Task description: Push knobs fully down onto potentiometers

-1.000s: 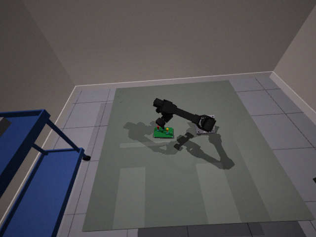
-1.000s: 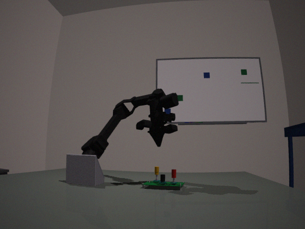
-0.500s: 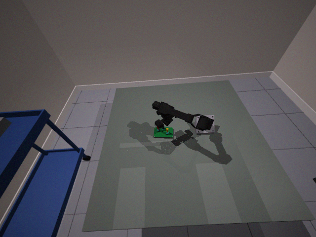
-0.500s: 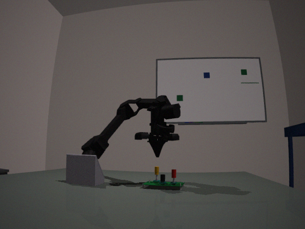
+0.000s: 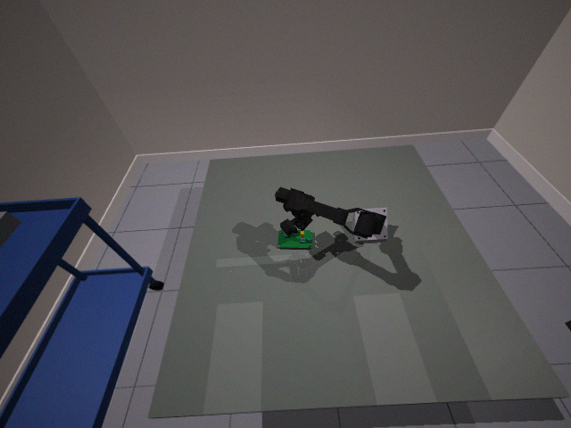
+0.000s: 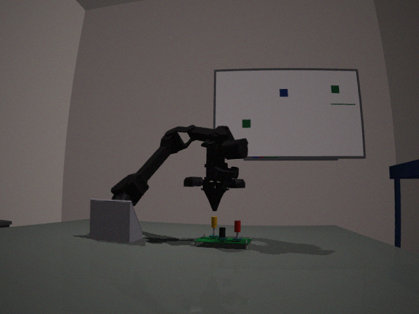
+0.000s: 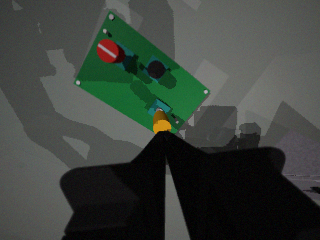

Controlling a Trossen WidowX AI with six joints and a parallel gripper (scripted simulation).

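Now: the yellow knob 4 cm below my gripper tip. Round my gripper tip: red knob 7 cm ahead, 4 cm below, 3 cm to the right.
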